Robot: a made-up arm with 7 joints. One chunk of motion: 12 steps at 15 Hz.
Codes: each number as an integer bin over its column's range. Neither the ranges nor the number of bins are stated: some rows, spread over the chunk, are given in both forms.
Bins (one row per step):
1: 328 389 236 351 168 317 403
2: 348 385 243 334 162 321 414
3: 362 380 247 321 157 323 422
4: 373 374 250 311 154 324 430
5: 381 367 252 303 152 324 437
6: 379 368 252 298 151 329 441
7: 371 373 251 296 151 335 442
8: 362 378 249 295 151 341 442
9: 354 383 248 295 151 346 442
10: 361 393 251 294 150 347 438
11: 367 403 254 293 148 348 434
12: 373 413 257 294 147 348 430
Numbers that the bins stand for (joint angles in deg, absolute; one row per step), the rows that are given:
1: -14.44 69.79 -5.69 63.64 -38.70 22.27 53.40
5: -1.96 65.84 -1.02 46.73 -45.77 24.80 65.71
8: -6.44 67.82 -1.90 43.92 -46.22 30.95 67.52
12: -3.85 74.10 0.44 43.56 -47.99 33.49 63.18
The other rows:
2: -9.73 69.07 -3.64 57.65 -41.35 23.71 57.38
3: -6.44 68.18 -2.48 53.07 -43.56 24.44 60.28
4: -3.85 67.10 -1.60 49.55 -44.89 24.80 63.18
6: -2.43 66.02 -1.02 44.97 -46.22 26.61 67.16
7: -4.32 66.92 -1.31 44.27 -46.22 28.78 67.52
9: -8.32 68.72 -2.19 43.92 -46.22 32.76 67.52
10: -6.67 70.51 -1.31 43.56 -46.66 33.13 66.07
11: -5.26 72.30 -0.44 43.21 -47.54 33.49 64.62

